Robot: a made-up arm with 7 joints.
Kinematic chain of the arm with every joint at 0, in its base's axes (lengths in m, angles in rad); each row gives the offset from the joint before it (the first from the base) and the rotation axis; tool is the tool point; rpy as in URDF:
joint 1: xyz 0 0 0.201 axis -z
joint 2: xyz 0 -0.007 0.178 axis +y
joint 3: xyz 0 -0.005 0.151 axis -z
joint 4: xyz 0 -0.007 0.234 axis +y
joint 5: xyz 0 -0.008 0.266 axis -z
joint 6: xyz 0 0 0.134 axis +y
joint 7: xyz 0 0 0.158 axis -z
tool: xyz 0 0 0 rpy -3.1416 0 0
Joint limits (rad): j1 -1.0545..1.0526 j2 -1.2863..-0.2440 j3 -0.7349..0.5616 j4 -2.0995..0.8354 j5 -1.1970..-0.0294 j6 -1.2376..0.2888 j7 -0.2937..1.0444
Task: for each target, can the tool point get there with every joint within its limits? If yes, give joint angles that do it. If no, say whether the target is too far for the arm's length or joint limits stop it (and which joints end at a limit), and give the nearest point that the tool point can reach.
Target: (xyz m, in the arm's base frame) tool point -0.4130 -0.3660 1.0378
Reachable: yes | joints -0.2977 -0.3285 -0.6074 -0.4940 -0.1183 -0.7679 0.3800
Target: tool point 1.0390 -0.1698 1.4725
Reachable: no: too far | nearest point 0.3096 -0.0506 1.1673 | short by 0.800 m
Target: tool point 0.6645 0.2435 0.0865
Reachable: no: joint limits stop it (at a limit: joint 1, joint 2, joint 3, joint 4, joint 5, joint 6) | nearest point 0.1209 0.3305 0.0332 | short by 0.553 m
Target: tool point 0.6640 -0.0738 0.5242
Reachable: no: joint limits stop it (at a limit: joint 1, joint 2, joint 3, joint 4, joint 5, joint 6) | nearest point 0.2287 -0.3453 0.4458 | short by 0.519 m
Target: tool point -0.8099 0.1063 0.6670
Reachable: yes | joints 0.1582 -0.9608 0.4187 -0.2304 -0.7305 -1.0047 0.6827
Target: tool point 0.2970 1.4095 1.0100
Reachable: no: too far | nearest point -0.0839 0.7059 0.8616 | short by 0.814 m
